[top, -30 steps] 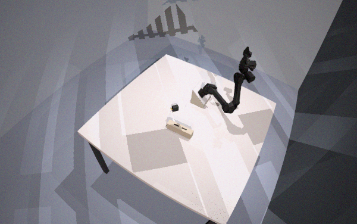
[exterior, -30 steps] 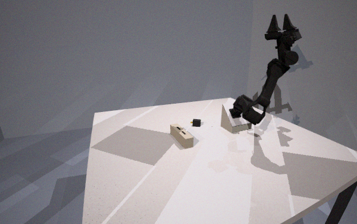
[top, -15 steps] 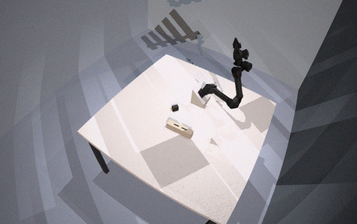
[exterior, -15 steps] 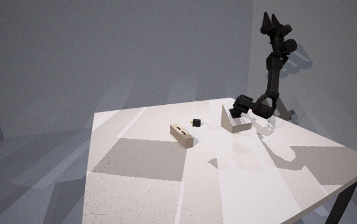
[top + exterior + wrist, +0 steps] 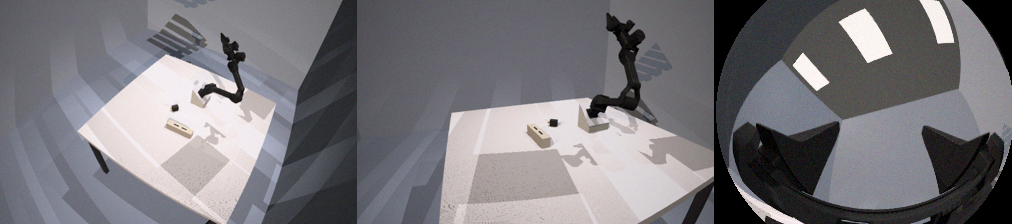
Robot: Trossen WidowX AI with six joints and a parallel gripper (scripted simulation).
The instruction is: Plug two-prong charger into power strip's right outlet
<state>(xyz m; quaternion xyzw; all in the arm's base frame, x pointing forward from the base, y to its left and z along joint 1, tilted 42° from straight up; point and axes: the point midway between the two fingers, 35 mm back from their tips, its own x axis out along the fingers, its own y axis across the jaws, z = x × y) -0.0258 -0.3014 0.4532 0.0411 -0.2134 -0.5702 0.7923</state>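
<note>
My gripper tip is 65 cm above the black two-prong charger, 24 cm short of it and 20 cm to the left of it.
</note>
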